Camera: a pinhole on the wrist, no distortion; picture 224 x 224 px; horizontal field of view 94.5 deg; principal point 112.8 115.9 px. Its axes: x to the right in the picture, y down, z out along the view. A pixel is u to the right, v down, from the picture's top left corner.
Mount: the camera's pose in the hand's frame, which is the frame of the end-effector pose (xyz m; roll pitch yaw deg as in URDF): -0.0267 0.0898 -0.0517 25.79 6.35 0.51
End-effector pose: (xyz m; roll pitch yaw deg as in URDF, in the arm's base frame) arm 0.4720 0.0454 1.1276 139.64 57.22 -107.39
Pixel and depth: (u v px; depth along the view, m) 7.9 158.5 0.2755
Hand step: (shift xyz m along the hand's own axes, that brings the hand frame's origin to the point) -0.2711 0.0698 0.2747
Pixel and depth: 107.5 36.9 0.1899
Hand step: -0.0225 -0.1233 0.0567
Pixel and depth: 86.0 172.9 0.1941
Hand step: -0.0523 0.1013 0.1738
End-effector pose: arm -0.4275 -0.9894 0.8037 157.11 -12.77 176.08
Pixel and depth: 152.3 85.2 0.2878
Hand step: 0.1088 -0.1111 0.1568
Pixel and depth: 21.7 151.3 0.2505
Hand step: -0.2164 0.0562 0.2339
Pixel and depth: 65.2 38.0 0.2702
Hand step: -0.1304 -0.2117 0.1159
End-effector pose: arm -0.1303 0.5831 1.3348 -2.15 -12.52 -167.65
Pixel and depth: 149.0 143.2 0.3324
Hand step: 0.1267 0.0255 0.2708
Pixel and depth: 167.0 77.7 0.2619
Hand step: 0.1328 -0.1097 0.1257
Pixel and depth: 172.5 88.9 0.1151
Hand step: 0.0500 0.0134 0.0310
